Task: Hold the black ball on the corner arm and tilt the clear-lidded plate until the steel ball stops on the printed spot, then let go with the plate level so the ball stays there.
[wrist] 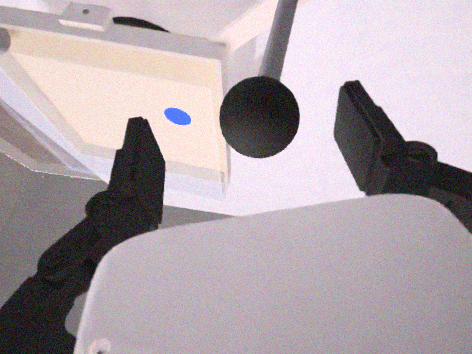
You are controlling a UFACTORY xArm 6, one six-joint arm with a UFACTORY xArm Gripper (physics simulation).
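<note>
The black ball sits at the end of a grey rod, beside the plate's right edge. My gripper is open, with one finger on each side of the ball in the picture and a gap to both. The left finger overlaps the plate in view. The clear-lidded plate has a cream floor with a blue printed spot in its right half. The steel ball shows partly, as a grey round shape at the plate's upper left corner, cut off by the picture's edge.
A small pale block with a dark dot sits on the plate's far rim. A black curved piece shows behind that rim. A brown surface lies at the left, past the plate. The pale gripper housing fills the lower part of the view.
</note>
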